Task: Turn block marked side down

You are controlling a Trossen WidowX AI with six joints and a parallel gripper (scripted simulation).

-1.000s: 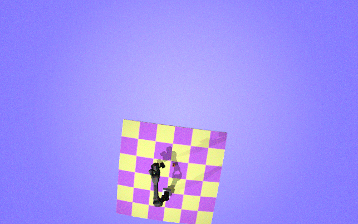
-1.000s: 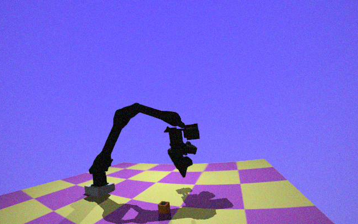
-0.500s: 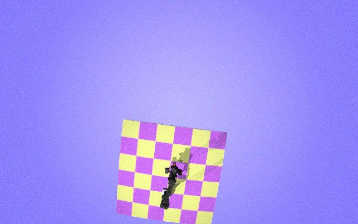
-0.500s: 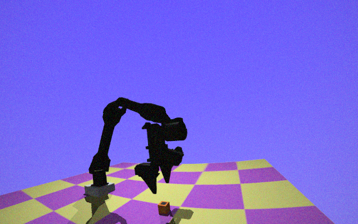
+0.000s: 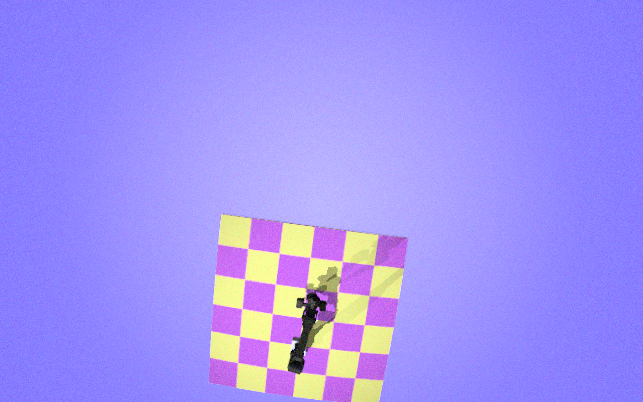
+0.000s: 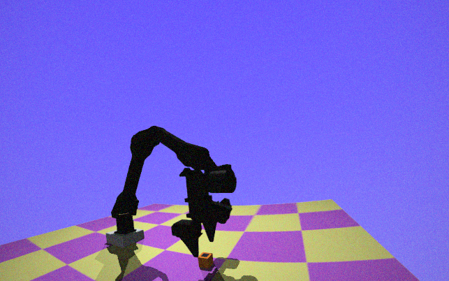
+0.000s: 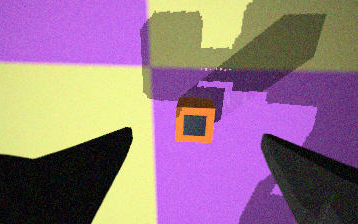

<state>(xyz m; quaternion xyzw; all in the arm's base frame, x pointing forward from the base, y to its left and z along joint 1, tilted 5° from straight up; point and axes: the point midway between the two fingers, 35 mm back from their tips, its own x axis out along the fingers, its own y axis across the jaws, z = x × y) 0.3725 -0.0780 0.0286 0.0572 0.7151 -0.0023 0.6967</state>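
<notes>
Right now the block is 3 cm below my gripper tip.
</notes>
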